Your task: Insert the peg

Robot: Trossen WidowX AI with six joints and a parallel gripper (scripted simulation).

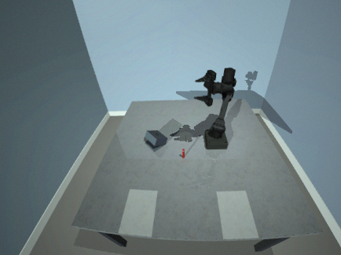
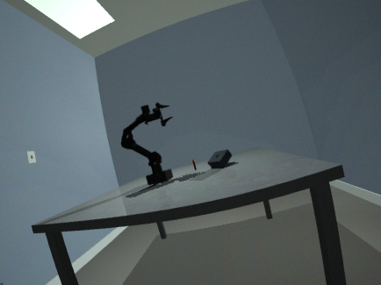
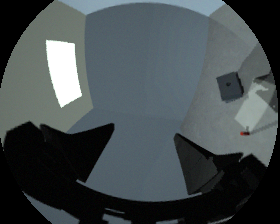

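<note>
The thin red peg is 440 mm below my gripper tip, 70 mm ahead of it and 40 mm to the left of it. The rest, counted from my gripper tip: dark sloped panel 440 mm below, 260 mm ahead, 130 mm to the right.
</note>
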